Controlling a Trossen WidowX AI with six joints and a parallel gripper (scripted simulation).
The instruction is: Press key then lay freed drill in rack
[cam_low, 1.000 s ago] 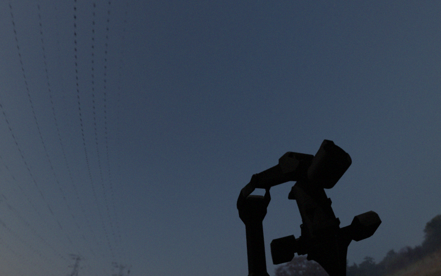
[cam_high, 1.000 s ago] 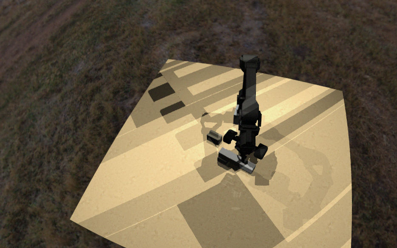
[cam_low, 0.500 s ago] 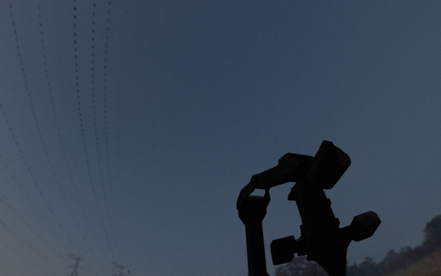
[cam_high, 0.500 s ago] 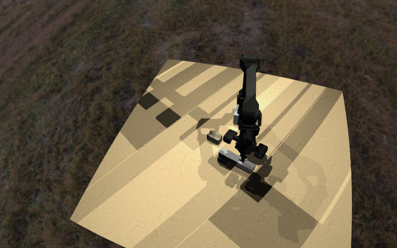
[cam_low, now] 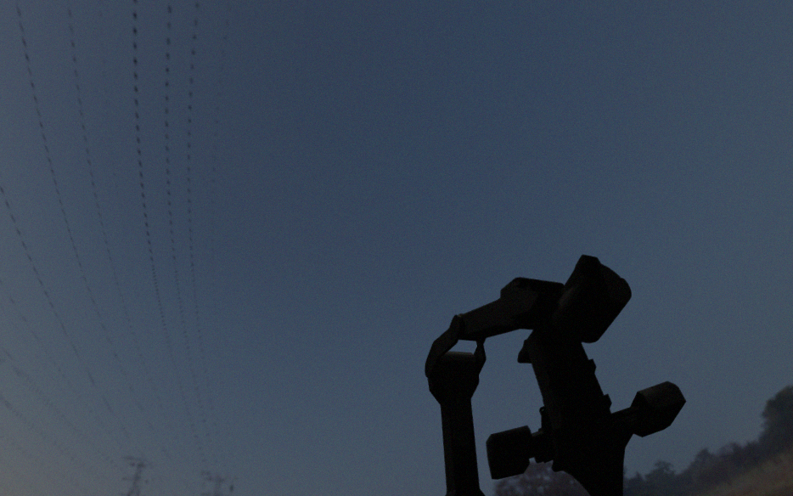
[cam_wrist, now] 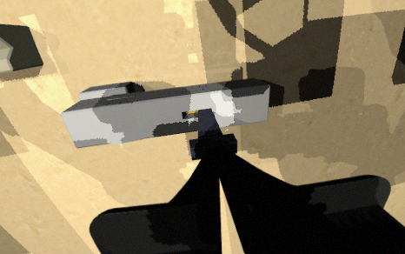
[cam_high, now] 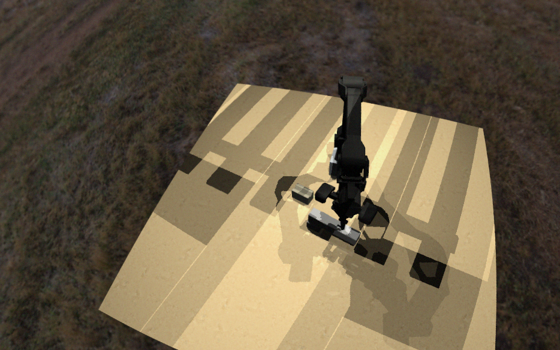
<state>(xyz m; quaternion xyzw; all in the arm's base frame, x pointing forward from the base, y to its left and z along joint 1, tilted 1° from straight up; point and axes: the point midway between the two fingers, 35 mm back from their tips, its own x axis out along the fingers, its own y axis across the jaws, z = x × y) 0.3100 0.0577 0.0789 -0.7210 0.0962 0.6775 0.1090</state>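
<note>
Now: gripper tip 3 cm above the dark key. Also, from my gripper tip: grey housing: 8 cm below, 3 cm to the right, 2 cm behind; then drill: 7 cm below, 5 cm to the right, 2 cm behind; then grey rack: 17 cm to the right, 14 cm behind, 10 cm below.
</note>
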